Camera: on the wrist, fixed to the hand. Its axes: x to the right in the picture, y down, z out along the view.
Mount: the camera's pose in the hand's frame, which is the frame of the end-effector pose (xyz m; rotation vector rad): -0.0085 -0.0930 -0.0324 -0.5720 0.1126 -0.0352
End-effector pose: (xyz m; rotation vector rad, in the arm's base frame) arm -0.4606 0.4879 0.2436 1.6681 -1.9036 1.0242
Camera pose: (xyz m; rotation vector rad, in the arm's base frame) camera -0.3742 0.5163 0.2824 1.2767 -1.8533 0.4760
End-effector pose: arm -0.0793 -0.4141 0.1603 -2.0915 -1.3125 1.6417
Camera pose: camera -0.1003 -0.3530 0.2352 2.1559 1.7502 -1.0869
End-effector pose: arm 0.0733 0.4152 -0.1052 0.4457 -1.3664 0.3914
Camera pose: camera 0.1470 0.3525 -0.1254 -0.0261 -1.2904 -0.0134
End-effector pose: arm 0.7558 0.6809 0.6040 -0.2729 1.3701 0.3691
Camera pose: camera 0.7635 0.5824 0.6042 -0.7978 1.3449 0.7234
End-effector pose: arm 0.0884 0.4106 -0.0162 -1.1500 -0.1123 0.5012
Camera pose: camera 0.1218 0.3505 0.0549 -1.7294 -0.1852 0.3797
